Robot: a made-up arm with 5 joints.
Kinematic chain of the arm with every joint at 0, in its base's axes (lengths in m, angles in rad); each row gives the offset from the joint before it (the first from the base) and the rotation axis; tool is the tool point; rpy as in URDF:
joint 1: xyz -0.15 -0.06 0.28 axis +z
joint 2: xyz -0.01 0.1 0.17 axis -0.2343 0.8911 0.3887
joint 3: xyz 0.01 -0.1 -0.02 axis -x
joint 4: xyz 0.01 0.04 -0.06 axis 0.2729 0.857 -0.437
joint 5: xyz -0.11 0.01 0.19 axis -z
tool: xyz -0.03 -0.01 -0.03 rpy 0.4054 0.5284 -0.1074
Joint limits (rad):
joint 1: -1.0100..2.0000
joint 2: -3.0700..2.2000
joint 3: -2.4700..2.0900
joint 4: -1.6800..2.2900
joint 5: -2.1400..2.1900
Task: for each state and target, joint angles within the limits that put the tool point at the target. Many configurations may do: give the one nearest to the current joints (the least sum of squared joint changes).
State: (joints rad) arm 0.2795 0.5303 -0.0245 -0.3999 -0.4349
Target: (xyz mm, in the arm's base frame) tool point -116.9 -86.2 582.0
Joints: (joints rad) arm 0.2664 0.7472 -0.6142 0.1657 -0.6581
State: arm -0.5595 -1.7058 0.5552 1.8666 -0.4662
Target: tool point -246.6 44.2 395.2
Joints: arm -0.8323 -2.2887 0.4265 1.5120 -0.7619
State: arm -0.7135 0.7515 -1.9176 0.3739 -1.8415
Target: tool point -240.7 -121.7 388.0
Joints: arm -0.8945 0.6596 -2.3489 0.4801 -1.8649
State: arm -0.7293 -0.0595 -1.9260 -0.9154 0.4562
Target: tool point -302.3 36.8 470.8
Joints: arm -0.8529 0.1326 -1.9303 -0.4538 0.2584
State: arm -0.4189 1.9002 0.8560 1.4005 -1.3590
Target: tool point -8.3 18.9 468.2
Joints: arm -0.4204 1.6172 0.3674 0.6198 -0.8078
